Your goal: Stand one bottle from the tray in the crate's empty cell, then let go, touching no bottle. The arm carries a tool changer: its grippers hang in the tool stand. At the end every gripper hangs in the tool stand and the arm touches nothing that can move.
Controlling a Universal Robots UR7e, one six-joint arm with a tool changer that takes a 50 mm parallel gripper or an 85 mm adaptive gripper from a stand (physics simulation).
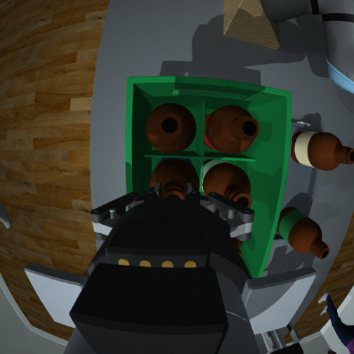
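A white-banded bottle (218, 175) is visible.
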